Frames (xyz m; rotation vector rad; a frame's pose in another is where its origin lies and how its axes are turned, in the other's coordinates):
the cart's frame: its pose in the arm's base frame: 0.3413 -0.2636 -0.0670 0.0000 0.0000 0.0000
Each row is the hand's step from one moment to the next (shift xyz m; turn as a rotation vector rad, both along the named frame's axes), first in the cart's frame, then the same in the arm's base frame.
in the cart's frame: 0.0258 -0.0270 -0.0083 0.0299 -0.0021 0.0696
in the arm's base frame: 0.0258 -0.0270 -0.0083 0.0299 -0.0021 0.0696
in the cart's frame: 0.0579 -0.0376 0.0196 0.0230 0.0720 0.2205
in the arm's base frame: 0.0579 -0.0376 0.0196 0.0230 0.0720 0.2205
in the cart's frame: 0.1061 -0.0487 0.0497 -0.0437 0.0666 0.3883
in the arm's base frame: 0.1061 -0.0487 0.0497 -0.0437 0.0666 0.3883
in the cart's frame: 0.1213 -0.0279 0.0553 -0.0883 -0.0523 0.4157
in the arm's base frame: 0.1213 -0.0279 0.0553 -0.0883 -0.0523 0.4157
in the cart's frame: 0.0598 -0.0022 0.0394 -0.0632 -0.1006 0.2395
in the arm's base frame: 0.0598 -0.0022 0.0394 -0.0632 -0.1006 0.2395
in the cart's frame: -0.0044 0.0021 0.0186 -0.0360 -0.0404 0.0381
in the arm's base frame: -0.0044 0.0021 0.0186 -0.0360 -0.0404 0.0381
